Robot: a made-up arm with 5 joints.
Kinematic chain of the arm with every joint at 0, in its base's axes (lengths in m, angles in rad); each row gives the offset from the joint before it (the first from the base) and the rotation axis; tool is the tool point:
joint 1: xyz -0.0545 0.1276 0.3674 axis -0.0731 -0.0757 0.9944
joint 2: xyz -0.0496 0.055 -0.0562 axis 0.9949 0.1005 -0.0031
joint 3: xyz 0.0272 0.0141 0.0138 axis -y
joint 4: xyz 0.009 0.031 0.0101 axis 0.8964 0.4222 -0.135
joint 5: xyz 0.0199 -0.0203 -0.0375 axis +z
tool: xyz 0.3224 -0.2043 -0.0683
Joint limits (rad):
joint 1: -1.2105..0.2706
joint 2: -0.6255..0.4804
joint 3: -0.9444..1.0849
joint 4: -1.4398..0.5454
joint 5: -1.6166..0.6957
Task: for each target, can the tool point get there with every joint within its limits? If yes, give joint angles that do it. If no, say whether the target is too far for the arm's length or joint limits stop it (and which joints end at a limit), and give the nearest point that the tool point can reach.
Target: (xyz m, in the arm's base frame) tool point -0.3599 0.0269 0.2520
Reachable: yes | joints -0.7077 -0.1670 -0.6823 0.2721 -1.0700
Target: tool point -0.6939 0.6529 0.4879
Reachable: no: too far | nearest point -0.3536 0.3730 0.4262 | short by 0.445 m
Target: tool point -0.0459 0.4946 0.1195
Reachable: no: joint limits stop it (at a limit: joint 1, joint 2, joint 4, joint 5) | nearest point -0.0114 0.4700 0.0282 | short by 0.101 m
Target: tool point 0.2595 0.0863 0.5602
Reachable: yes | joints -0.0538 0.0917 0.6552 -0.3320 0.3552
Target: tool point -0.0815 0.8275 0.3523
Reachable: no: too far | nearest point -0.0242 0.5561 0.5374 | short by 0.333 m
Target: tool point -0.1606 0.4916 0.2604
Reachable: no: joint limits stop it (at a limit: joint 1, joint 2, joint 4, joint 5) | nearest point -0.2555 0.4207 0.2057 | short by 0.130 m
